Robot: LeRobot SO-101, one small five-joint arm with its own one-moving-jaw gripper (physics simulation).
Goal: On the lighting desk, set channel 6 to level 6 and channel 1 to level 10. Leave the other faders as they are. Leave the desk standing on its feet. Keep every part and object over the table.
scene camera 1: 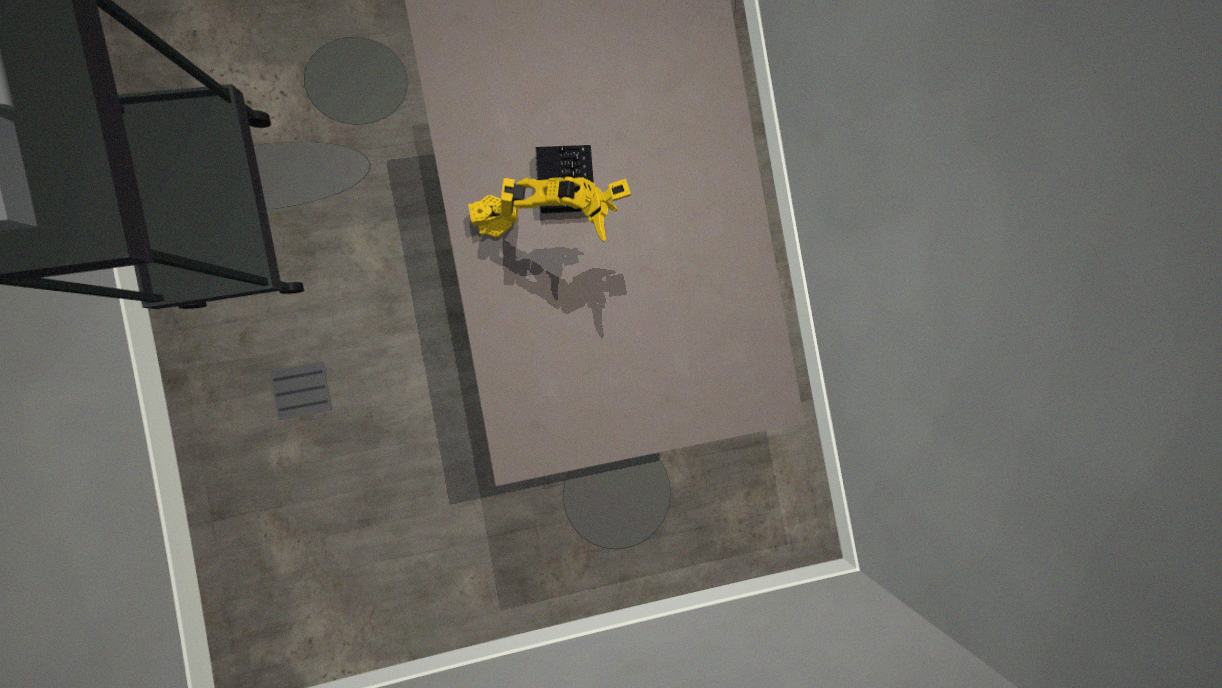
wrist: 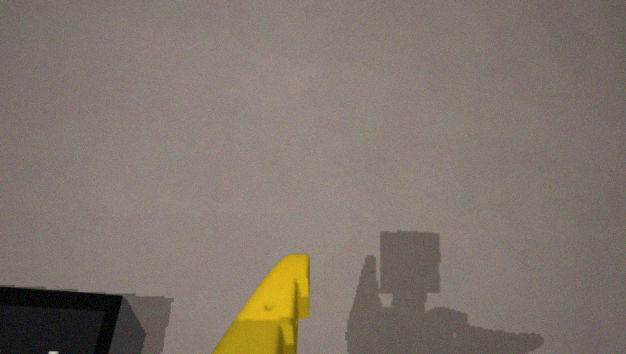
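Seen in the pictures: end effector, tool point: point(scene camera 1: 615, 210) point(wrist: 309, 276); arm's base, origin of the base link: point(scene camera 1: 500, 216).
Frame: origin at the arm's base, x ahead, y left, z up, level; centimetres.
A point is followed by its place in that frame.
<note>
The lighting desk point(scene camera 1: 563, 160) @(y 10.4, x 19.1, z 5.5 cm) point(wrist: 55, 323) @(y -0.6, x 24.9, z 5.5 cm) is a small black box on the table; in the scene view it lies partly under my yellow arm point(scene camera 1: 547, 194) @(y -5.3, x 12.7, z 29.8 cm). Its faders are too small to read. In the wrist view only a corner of the desk shows at the bottom left. My gripper point(scene camera 1: 608, 209) @(y -8.3, x 28.3, z 19.5 cm) hangs beside the desk's right side, above the table. Only one notched yellow jaw point(wrist: 280, 307) @(y -7.4, x 27.9, z 20.7 cm) is in the wrist view, so the gripper is fully open and holds nothing.
The table top point(scene camera 1: 666, 341) @(y -41.5, x 38.8, z 0.0 cm) point(wrist: 306, 109) @(y -14.0, x 39.6, z 0.0 cm) is a long mauve slab with my arm's shadow point(scene camera 1: 563, 287) @(y -21.8, x 13.2, z 0.0 cm) point(wrist: 407, 303) @(y -23.4, x 24.4, z 0.0 cm) on it. A dark metal rack point(scene camera 1: 255, 171) stands on the floor at the left. The room's white wall edge point(scene camera 1: 812, 341) runs along the right.
</note>
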